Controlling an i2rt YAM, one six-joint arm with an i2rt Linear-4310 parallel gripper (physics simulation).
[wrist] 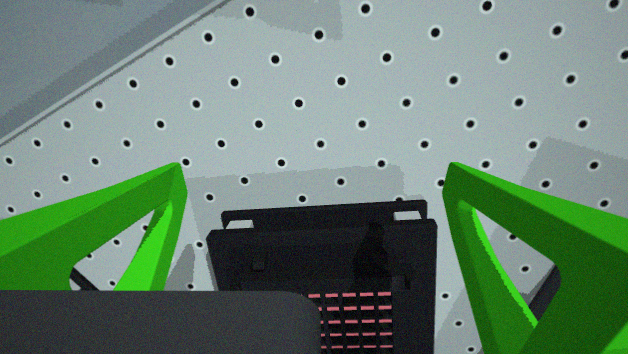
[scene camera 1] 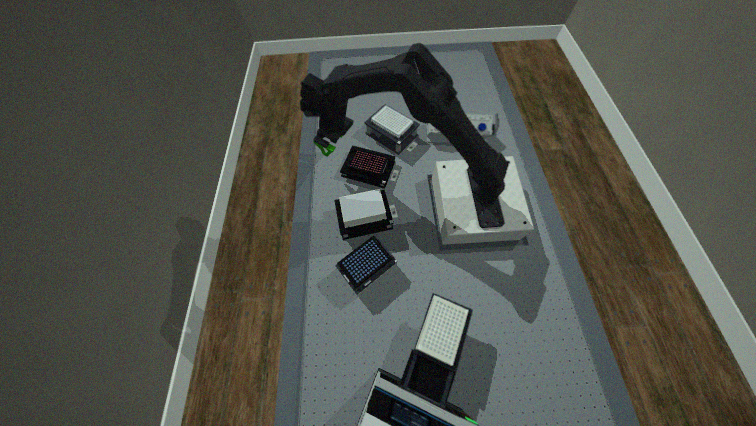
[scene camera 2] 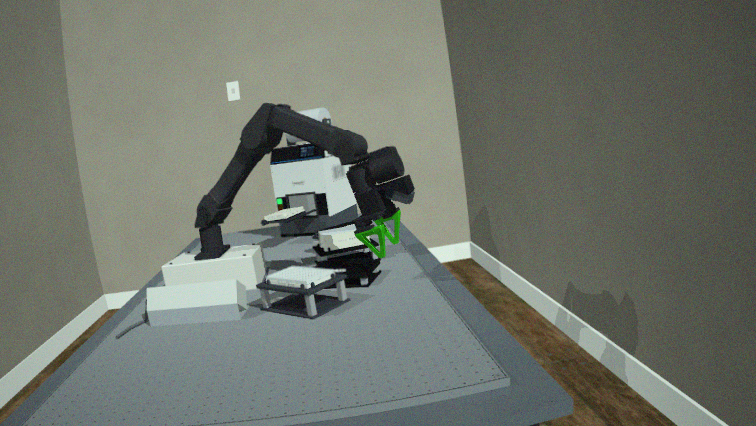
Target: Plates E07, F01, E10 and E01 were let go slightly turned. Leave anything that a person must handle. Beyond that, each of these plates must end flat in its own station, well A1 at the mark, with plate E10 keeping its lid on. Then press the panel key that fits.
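Note:
My gripper [scene camera 1: 324, 147] [scene camera 2: 389, 248] [wrist: 314, 177] is open and empty, above the mat beside the red-well plate [scene camera 1: 368, 160] [wrist: 350, 320]. That plate sits on a black station; its near part is hidden in the wrist view. A white plate [scene camera 1: 392, 120] [scene camera 2: 301, 276] sits on a raised station. A tall white plate or lidded plate [scene camera 1: 363, 207] [scene camera 2: 338, 239] sits on a black station. A blue-well plate [scene camera 1: 366, 261] sits visibly angled. A cream plate [scene camera 1: 444, 329] [scene camera 2: 284, 213] lies on the instrument's extended tray. Plate names and A1 marks are unreadable. A panel [scene camera 2: 195, 301] has a blue key [scene camera 1: 481, 127]; the arm hides part of it.
The white instrument [scene camera 2: 298, 177] stands at the far end in scene camera 2, with a green light [scene camera 2: 279, 201]. The arm's white base block [scene camera 1: 454, 198] [scene camera 2: 211, 267] stands across from the stations. The grey table edge [wrist: 65, 55] runs past the perforated mat [wrist: 310, 125].

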